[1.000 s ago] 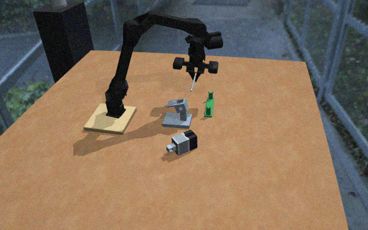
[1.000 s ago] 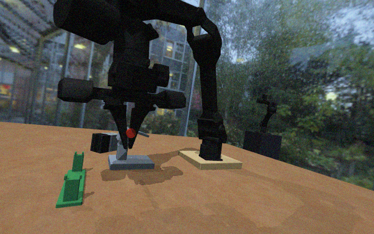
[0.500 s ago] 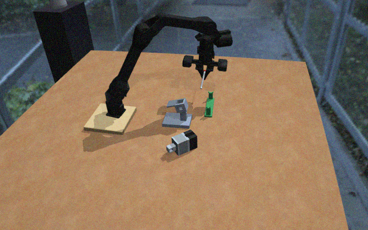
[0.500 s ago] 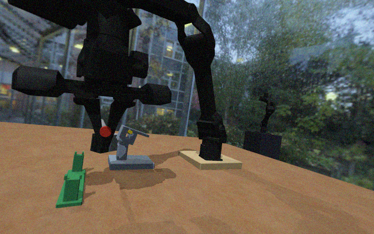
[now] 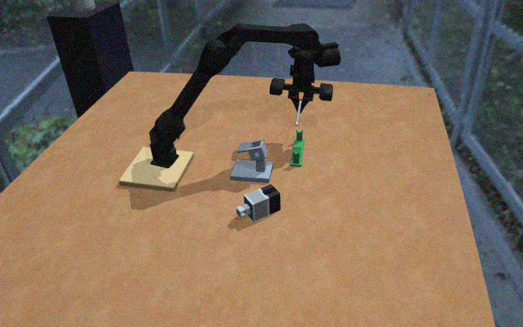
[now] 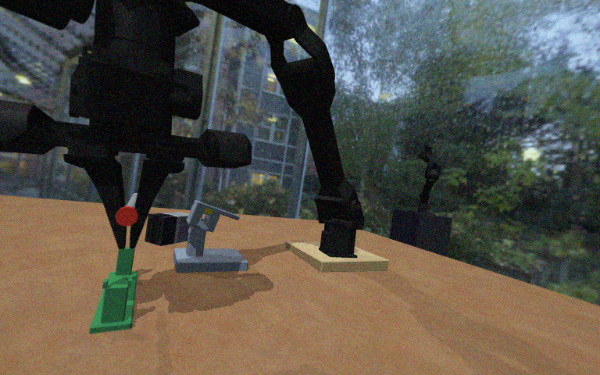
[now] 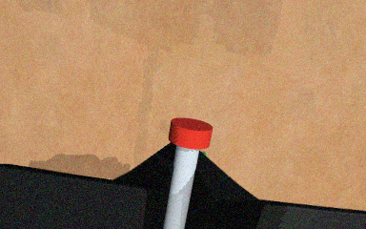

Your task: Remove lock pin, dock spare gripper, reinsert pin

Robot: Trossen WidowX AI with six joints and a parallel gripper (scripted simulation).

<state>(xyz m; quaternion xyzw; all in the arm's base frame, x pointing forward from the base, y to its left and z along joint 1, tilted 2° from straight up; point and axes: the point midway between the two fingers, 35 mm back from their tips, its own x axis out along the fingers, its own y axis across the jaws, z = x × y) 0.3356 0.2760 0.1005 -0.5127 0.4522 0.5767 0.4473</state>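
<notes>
Now: the green cradle 10 cm to the right of my gripper tip, 6 cm below it and 2 cm ahead of it. Round my gripper tip: socket (23 cm to the right, 6 cm behind, 3 cm below); then spare gripper (39 cm to the right, 6 cm below).
</notes>
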